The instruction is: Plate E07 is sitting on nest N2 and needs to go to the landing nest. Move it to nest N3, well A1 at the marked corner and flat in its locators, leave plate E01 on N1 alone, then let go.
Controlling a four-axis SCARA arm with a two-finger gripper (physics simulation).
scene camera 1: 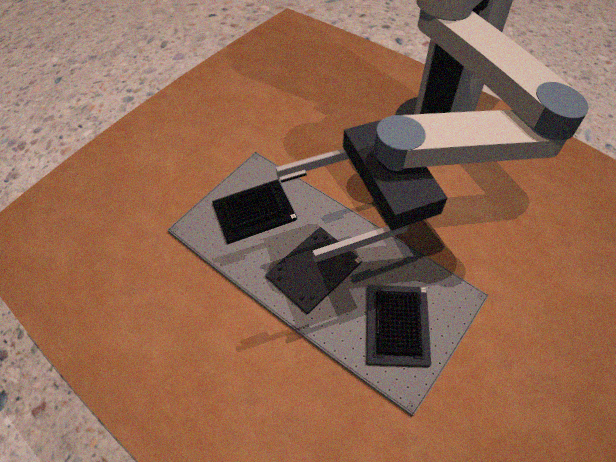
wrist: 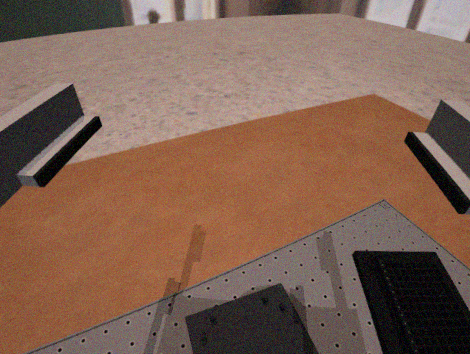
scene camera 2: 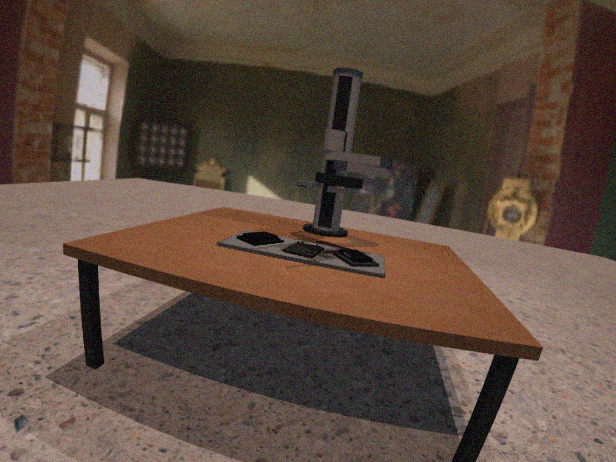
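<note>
A black plate [scene camera 1: 252, 210] [scene camera 2: 260, 237] [wrist: 420, 305] lies on the left nest, a small light tag at its right corner. Another black plate [scene camera 1: 399, 322] [scene camera 2: 356, 257] lies on the right nest [scene camera 1: 397, 361], tag at its upper right corner. No plate labels are readable, so I cannot tell E07 from E01. The middle nest [scene camera 1: 302, 280] [scene camera 2: 302, 248] [wrist: 245, 325] is bare, with small locators and a light tag at its right corner. My gripper [scene camera 1: 296, 212] [wrist: 250, 109] is open and empty, well above the board; its fingers point left in scene camera 1.
The nests stand on a grey perforated board [scene camera 1: 350, 350] [scene camera 2: 231, 242] [wrist: 300, 265] on an orange-brown table [scene camera 1: 200, 375] [scene camera 2: 300, 295] [wrist: 175, 200]. The arm's column [scene camera 2: 327, 205] stands behind the board. Shadows of the arm and fingers fall across the board and middle nest.
</note>
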